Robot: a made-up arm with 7 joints. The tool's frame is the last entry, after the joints. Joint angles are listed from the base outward. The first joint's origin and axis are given. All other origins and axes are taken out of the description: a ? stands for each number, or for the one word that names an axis. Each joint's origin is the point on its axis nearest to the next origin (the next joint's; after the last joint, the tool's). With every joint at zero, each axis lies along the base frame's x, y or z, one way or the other. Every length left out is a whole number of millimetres.
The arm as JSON. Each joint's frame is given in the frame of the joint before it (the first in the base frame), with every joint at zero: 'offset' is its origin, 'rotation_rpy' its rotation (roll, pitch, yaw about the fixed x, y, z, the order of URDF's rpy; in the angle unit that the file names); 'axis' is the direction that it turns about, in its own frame. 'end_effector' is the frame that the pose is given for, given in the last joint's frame.
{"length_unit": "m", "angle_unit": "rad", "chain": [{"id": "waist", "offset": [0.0, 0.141, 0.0], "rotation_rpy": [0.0, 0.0, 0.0], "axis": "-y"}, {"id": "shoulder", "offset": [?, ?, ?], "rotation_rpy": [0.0, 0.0, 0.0], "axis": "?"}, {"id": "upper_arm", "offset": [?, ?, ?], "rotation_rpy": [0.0, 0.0, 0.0], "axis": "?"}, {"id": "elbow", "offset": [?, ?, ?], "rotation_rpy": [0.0, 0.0, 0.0], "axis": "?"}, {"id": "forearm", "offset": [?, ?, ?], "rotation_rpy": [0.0, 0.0, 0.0], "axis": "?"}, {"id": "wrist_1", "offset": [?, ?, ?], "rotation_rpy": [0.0, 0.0, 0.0], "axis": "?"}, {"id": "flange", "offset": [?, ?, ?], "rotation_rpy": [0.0, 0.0, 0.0], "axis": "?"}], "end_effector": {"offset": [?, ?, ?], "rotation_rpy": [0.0, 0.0, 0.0]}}
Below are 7 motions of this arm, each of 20 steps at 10 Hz.
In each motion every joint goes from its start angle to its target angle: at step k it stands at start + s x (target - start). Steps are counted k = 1, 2, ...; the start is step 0. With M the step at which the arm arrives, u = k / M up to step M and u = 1 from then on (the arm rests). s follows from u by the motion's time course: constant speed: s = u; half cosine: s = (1 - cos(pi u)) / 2; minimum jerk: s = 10 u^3 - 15 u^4 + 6 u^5.
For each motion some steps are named. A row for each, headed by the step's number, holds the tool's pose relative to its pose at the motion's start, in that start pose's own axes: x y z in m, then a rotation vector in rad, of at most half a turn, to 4 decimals.
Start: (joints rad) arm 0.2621 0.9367 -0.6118 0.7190 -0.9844 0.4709 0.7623
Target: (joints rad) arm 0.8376 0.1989 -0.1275 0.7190 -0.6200 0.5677 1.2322
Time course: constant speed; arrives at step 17
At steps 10, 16, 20:
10: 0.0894 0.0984 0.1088 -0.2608 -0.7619 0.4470
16: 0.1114 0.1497 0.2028 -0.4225 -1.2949 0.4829
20: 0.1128 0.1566 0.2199 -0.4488 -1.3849 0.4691

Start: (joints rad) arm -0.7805 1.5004 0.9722 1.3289 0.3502 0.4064 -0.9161
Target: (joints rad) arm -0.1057 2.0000 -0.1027 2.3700 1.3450 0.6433 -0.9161
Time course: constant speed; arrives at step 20
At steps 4, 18, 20:
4: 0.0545 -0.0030 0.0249 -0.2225 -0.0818 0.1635
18: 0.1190 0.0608 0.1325 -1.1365 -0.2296 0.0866
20: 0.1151 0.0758 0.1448 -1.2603 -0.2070 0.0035

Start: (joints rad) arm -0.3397 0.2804 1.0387 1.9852 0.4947 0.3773 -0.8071
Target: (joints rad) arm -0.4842 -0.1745 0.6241 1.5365 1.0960 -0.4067 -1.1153
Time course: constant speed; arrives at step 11
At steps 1, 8, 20:
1: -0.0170 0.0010 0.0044 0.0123 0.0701 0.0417
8: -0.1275 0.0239 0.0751 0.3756 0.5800 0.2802
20: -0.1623 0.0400 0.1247 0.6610 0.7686 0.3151

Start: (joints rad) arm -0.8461 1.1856 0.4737 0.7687 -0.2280 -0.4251 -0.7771
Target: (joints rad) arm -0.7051 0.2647 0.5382 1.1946 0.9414 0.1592 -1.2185
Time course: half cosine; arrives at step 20
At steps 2, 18, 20:
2: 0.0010 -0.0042 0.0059 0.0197 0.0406 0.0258
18: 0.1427 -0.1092 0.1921 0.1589 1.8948 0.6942
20: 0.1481 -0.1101 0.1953 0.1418 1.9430 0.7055

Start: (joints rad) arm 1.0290 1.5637 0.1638 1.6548 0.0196 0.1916 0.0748
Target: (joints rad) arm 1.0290 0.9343 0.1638 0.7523 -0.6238 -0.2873 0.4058
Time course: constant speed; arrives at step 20
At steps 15, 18, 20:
15: -0.1063 -0.1580 0.0349 -0.5191 0.3299 0.0646
18: -0.1114 -0.1989 0.0538 -0.6919 0.3578 0.0996
20: -0.1109 -0.2265 0.0684 -0.8167 0.3650 0.1286

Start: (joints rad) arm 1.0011 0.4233 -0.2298 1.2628 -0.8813 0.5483 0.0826
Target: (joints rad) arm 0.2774 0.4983 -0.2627 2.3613 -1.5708 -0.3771 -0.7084
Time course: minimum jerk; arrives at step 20
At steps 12, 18, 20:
12: -0.0070 0.0002 0.1344 0.7561 -1.0370 -0.1725
18: -0.0157 0.0220 0.1996 1.0117 -1.5001 -0.0775
20: -0.0160 0.0228 0.2013 1.0179 -1.5125 -0.0736

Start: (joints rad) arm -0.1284 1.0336 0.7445 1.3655 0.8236 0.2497 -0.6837
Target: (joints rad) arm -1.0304 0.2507 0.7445 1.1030 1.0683 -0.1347 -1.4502
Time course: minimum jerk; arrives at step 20
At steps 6, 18, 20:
6: -0.0586 0.0234 0.0148 0.1706 0.1575 -0.0636
18: -0.1675 0.2739 0.2136 1.4021 0.5144 -0.7272
20: -0.1664 0.2767 0.2163 1.4169 0.5126 -0.7361

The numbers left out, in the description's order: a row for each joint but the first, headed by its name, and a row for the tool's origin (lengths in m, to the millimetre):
shoulder: xyz 0.0 0.0 0.0, axis +x
upper_arm: xyz 0.0 0.0 -0.236, axis +z
elbow: xyz 0.0 0.0 0.0, axis -y
forearm: xyz 0.0 0.0 -0.192, axis +z
wrist_1: xyz 0.0 0.0 0.0, axis +y
flange: xyz 0.0 0.0 0.0, axis -x
tool: xyz 0.0 0.0 0.0

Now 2 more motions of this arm.
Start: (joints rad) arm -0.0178 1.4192 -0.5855 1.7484 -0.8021 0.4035 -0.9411
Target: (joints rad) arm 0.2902 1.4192 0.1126 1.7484 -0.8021 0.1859 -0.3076
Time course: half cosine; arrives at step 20
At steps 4, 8, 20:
4: -0.0118 0.0038 -0.0138 0.0096 0.0335 -0.0297
8: -0.0440 0.0208 -0.0456 0.0359 0.1250 -0.1011
20: -0.1253 0.1024 -0.0879 0.1121 0.3870 -0.2449

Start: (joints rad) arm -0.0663 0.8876 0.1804 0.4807 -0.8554 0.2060 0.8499
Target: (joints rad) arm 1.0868 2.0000 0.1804 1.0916 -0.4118 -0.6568 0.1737
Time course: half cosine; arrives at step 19
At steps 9, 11, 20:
9: -0.0962 0.1249 0.2342 1.1829 -0.4870 0.0412
11: -0.1597 0.1078 0.3069 1.6118 -0.5462 0.0381
20: -0.2965 -0.0297 0.3950 2.5009 -0.3927 -0.0834

